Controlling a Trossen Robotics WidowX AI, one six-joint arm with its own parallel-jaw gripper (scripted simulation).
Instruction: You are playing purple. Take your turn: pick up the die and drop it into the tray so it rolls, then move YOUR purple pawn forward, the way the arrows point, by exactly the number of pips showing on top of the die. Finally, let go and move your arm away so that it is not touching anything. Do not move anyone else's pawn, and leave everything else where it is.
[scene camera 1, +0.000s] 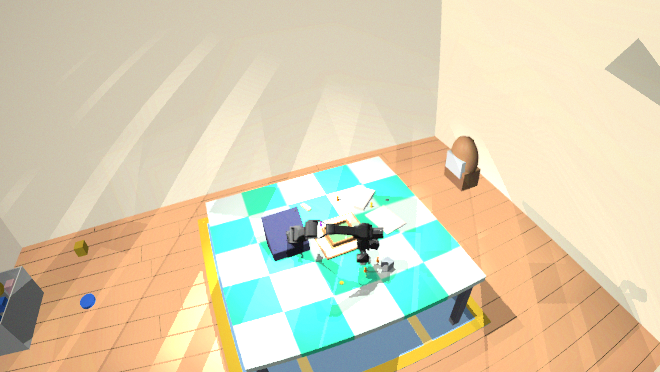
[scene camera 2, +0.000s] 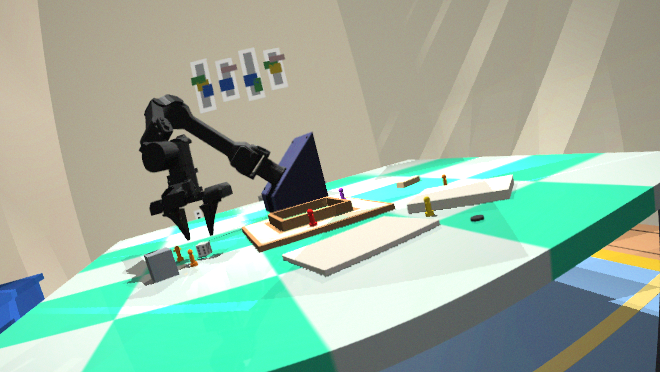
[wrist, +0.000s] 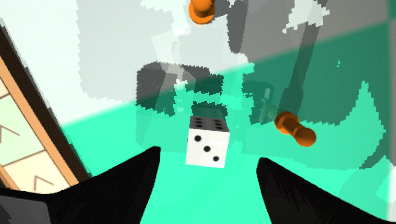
Labels:
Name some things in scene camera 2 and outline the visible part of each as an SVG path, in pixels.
My gripper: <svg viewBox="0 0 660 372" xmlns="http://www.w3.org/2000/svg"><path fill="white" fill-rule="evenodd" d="M193 163L170 169L170 175L166 176L168 188L162 193L162 199L151 202L149 207L151 216L163 213L164 217L167 216L172 219L187 241L191 238L184 207L189 203L203 200L204 204L200 205L199 208L204 214L208 232L212 236L214 234L214 220L218 203L221 199L233 194L228 182L204 188L203 191L202 186L199 187L198 178L196 176L198 168L194 168Z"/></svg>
A grey block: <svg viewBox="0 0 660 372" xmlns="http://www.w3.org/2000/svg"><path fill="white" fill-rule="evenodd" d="M167 247L143 254L151 279L155 283L179 275L172 250Z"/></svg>

